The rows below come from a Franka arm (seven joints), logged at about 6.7 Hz.
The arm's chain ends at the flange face. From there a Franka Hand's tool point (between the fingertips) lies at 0.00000 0.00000 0.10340 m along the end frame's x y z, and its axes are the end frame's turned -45 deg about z.
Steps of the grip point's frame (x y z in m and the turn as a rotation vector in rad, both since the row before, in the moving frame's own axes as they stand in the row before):
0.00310, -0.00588, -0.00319, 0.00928, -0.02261, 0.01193
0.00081, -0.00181, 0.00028, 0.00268, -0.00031, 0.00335
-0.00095, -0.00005, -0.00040, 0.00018, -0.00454, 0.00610
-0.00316, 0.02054, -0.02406, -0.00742, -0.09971, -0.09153
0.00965, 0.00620, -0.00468, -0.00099, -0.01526, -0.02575
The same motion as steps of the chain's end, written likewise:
0.00037, -0.00731, -0.00316, -0.00943, -0.02255, 0.01193
-0.00049, -0.00168, 0.00028, 0.00168, -0.00211, 0.00335
-0.00036, 0.00032, -0.00040, -0.00308, -0.00334, 0.00610
0.01866, 0.00864, -0.02354, -0.07575, -0.06526, -0.09153
0.01224, -0.00364, -0.00467, -0.01149, -0.01009, -0.02575

